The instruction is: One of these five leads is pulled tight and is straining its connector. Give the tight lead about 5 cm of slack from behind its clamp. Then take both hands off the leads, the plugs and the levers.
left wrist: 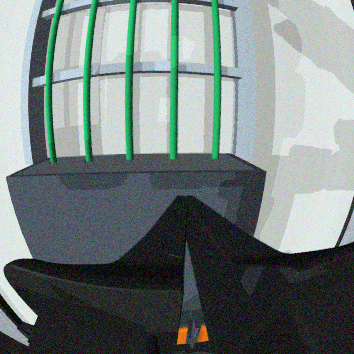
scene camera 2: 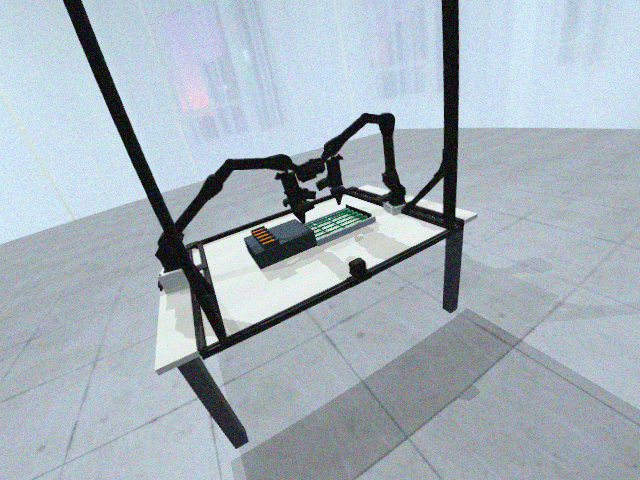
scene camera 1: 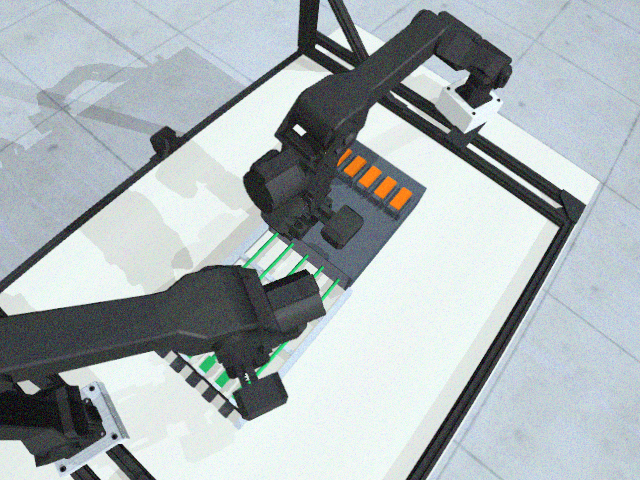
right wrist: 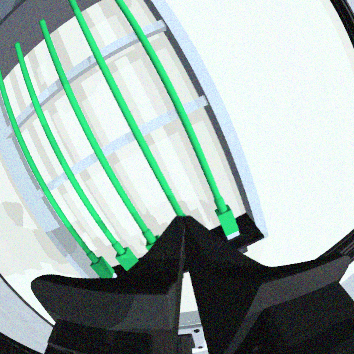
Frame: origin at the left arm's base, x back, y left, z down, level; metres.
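Where they show: left gripper, between the fingertips: (left wrist: 183, 203) (scene camera 2: 304, 223) (scene camera 1: 297, 224); right gripper, between the fingertips: (scene camera 2: 338, 204) (right wrist: 182, 222); left arm's base, origin of its link: (scene camera 2: 174, 266) (scene camera 1: 473, 94); right arm's base, origin of its link: (scene camera 2: 397, 203) (scene camera 1: 78, 427).
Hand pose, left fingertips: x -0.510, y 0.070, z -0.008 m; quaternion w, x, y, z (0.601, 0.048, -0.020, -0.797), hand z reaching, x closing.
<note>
Each offset is from my left fingertips to the top centre of the thing. "pt": to the spot under its first point. Level surfaces: height alone.
Several green leads (scene camera 1: 280, 258) (left wrist: 174, 100) (right wrist: 129, 120) run side by side from the dark box {dy +0.002, dx +0.115, dz -0.003 m} (scene camera 1: 377, 253) (scene camera 2: 281, 253) (left wrist: 100, 215) to green plugs {dy +0.176, dx -0.221, dz +0.055 m} (right wrist: 228, 222) at the far end. Orange levers (scene camera 1: 401, 198) (scene camera 2: 262, 235) stand on the box. I cannot tell which lead is tight. My left gripper (scene camera 2: 303, 221) (left wrist: 183, 203) is shut and empty, above the box near its lead-side edge. My right gripper (scene camera 2: 339, 202) (right wrist: 182, 222) is shut and empty, above the plug end. Its tips hide the plug of the second lead from the right in the right wrist view.
A pale frame (scene camera 1: 319, 330) (right wrist: 232, 150) with crossbars lies under the leads. Dark sockets {pt dy +0.187, dx -0.249, dz +0.053 m} (scene camera 1: 227, 409) line its end. A black rail (scene camera 1: 496, 330) (scene camera 2: 305, 304) borders the white table {dz +0.085 m} (scene camera 1: 439, 289) (scene camera 2: 268, 304). A small black block {pt dy -0.308, dx -0.112, dz +0.039 m} (scene camera 1: 164, 142) (scene camera 2: 357, 267) sits on one rail.
</note>
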